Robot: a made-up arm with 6 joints.
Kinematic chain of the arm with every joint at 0, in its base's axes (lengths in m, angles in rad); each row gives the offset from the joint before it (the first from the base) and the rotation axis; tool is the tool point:
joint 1: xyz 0 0 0.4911 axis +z
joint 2: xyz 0.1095 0 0 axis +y
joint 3: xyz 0 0 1.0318 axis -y
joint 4: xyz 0 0 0.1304 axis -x
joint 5: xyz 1.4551 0 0 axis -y
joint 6: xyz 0.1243 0 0 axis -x
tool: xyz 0 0 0
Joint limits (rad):
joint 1: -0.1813..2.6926
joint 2: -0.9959..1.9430
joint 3: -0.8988..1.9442
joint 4: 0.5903..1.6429
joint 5: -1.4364..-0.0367
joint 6: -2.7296..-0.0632
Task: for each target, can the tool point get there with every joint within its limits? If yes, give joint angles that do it. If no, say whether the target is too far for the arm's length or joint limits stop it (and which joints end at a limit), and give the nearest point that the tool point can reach.
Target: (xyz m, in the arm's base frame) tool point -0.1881 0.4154 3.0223
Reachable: yes | joints 2.2166 0.0744 1.4110 1.2470 -1.0093 -2.3619
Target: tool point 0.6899 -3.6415 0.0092
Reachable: no: too far | nearest point 0.4336 -2.2888 1.2394 | short by 1.846 m
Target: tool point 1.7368 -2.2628 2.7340
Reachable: no: too far | nearest point 1.2034 -1.5679 2.0706 | short by 1.099 m
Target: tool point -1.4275 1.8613 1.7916
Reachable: yes | joints 2.2390 0.8834 1.2364 0.9842 -0.3214 -1.9246
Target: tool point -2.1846 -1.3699 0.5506
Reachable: no: joint limits stop it (at a limit: joint 2, joint 3, joint 4) | nearest point -1.9645 -1.2319 1.2340 | short by 0.731 m
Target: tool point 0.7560 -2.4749 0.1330
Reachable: no: joint limits stop it (at a limit: joint 2, joint 3, joint 4) | nearest point 0.6684 -2.1880 1.2243 | short by 1.132 m
